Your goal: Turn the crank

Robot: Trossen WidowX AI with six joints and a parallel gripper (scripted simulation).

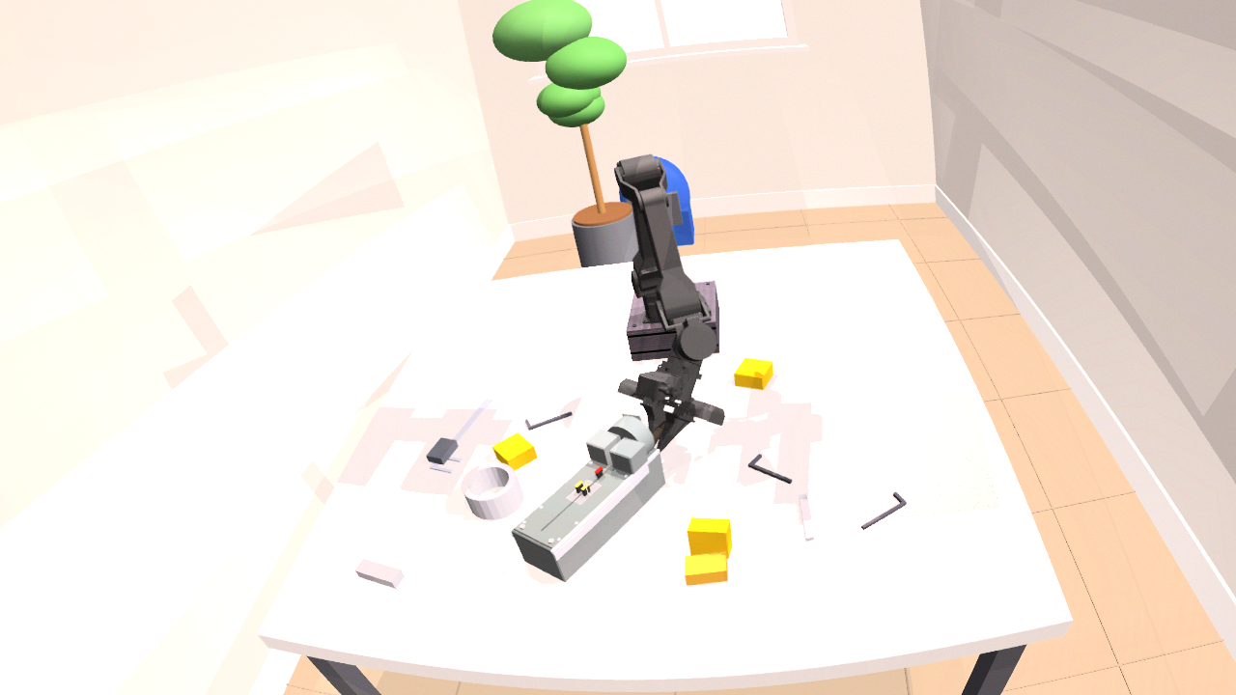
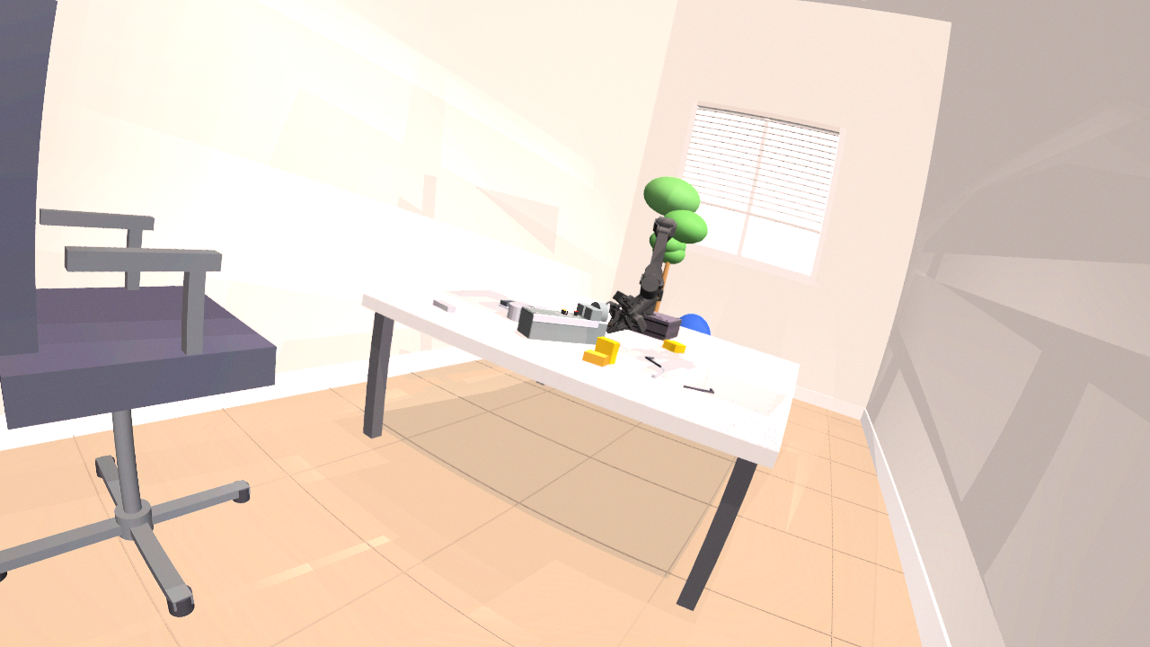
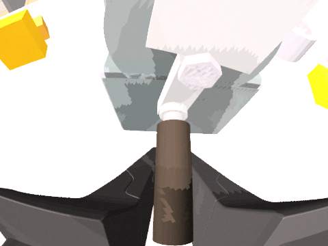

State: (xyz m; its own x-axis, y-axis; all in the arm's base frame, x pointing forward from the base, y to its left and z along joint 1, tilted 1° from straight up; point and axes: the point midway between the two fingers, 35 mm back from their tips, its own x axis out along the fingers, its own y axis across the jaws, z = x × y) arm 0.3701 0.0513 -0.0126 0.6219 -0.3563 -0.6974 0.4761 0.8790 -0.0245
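The brown crank handle lies 3 cm above my gripper tip, 2 cm behind it and 1 cm to the left of it. Also, from my gripper tip: red pointer (11 cm ahead, 6 cm to the right, 5 cm above).
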